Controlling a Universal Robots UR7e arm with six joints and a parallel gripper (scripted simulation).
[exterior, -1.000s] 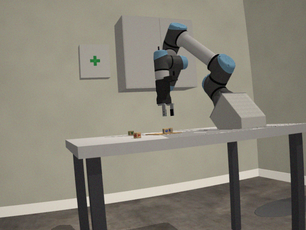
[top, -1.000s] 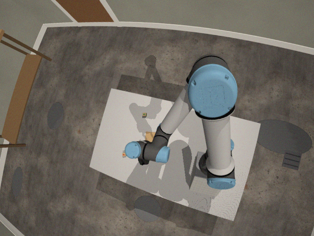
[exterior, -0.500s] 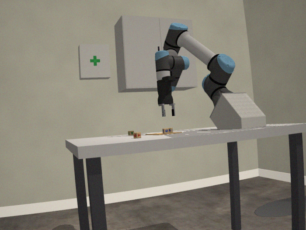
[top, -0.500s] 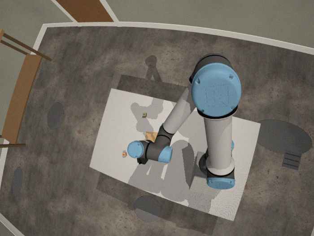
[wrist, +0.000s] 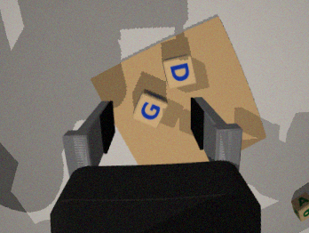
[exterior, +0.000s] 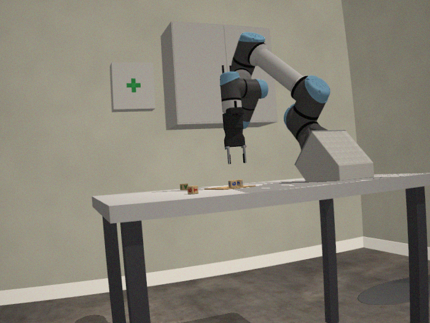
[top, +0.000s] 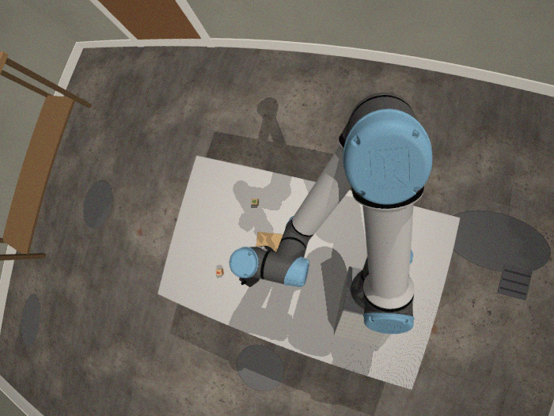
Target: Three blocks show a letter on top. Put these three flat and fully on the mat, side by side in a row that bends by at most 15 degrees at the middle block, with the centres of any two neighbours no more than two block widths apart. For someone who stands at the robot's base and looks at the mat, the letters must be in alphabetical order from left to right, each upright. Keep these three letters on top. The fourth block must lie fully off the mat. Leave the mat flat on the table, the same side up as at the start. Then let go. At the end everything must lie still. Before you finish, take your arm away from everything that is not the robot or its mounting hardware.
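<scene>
The tan mat lies 11 cm below my hand, 3 cm to the right of it and 2 cm ahead of it. Also, from my hand: red-marked block 24 cm ahead, 9 cm to the left, 9 cm below.
</scene>
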